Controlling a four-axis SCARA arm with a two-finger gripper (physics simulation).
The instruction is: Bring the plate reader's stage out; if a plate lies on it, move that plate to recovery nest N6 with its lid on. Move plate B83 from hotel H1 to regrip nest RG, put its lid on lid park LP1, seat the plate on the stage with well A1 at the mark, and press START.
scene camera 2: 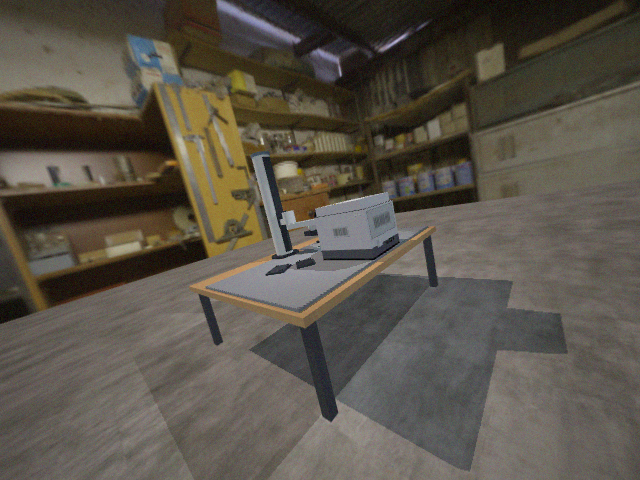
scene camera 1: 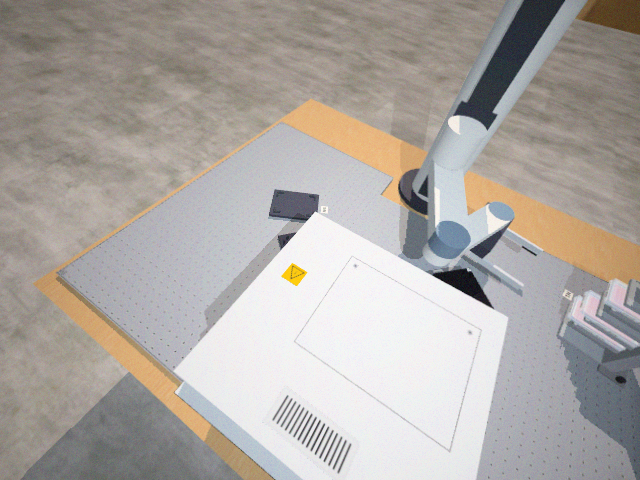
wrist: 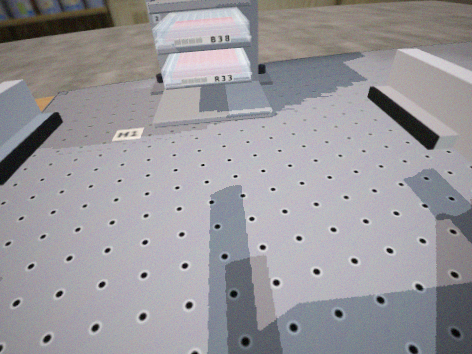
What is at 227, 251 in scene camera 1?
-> A grey perforated deck.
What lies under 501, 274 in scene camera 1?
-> The gripper.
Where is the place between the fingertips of the gripper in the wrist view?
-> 212, 84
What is the gripper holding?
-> Nothing.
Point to a grey perforated deck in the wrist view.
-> At 328, 220
